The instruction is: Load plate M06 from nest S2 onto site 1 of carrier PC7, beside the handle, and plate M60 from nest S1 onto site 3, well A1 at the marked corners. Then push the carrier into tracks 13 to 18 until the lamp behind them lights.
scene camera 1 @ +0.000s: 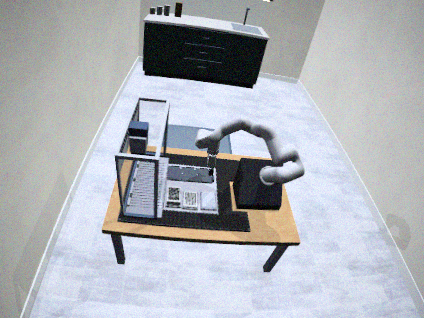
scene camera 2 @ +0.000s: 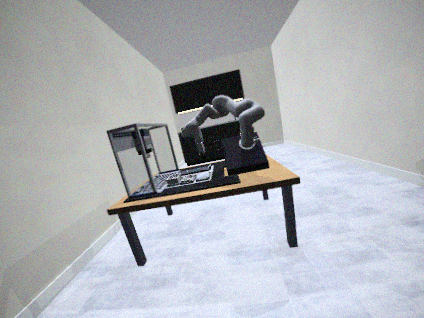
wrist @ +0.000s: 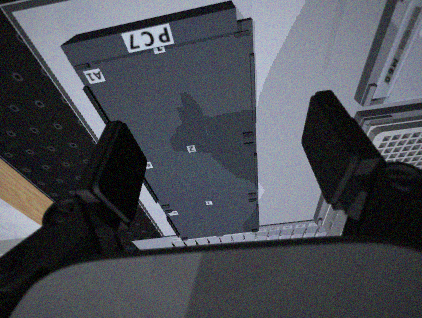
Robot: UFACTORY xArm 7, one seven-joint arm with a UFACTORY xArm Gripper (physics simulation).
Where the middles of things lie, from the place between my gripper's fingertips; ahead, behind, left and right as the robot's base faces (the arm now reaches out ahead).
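Scene:
The dark carrier plate (wrist: 184, 85) is 50 mm to the right of my hand and 80 mm below it, and it lies 120 mm ahead of it. I also see the pale lidded plate (wrist: 392, 82), which is 30 mm ahead of my hand, 70 mm below it and 200 mm to the left of it.

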